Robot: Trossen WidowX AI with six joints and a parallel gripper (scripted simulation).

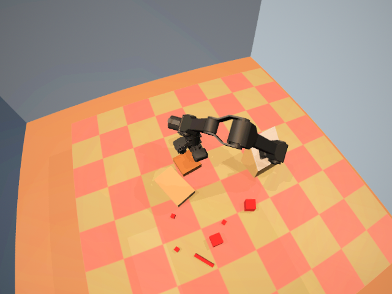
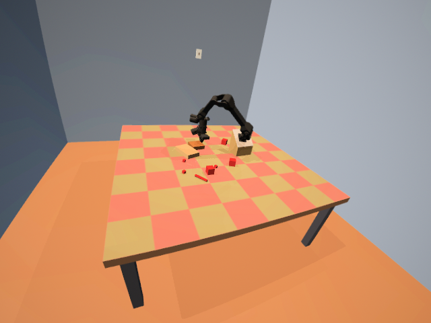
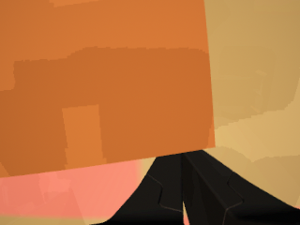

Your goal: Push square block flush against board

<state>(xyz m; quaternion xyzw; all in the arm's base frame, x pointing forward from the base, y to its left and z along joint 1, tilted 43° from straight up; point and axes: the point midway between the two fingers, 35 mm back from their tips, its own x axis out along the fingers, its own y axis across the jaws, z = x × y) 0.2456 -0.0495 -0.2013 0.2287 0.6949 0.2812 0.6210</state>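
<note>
Right now my gripper tip is 5 cm short of the square block, 5 cm to the right of it and 1 cm below it. Also, from my gripper tip: board 14 cm ahead, 14 cm to the left, 1 cm above; red stick 13 cm ahead, 46 cm to the left.
</note>
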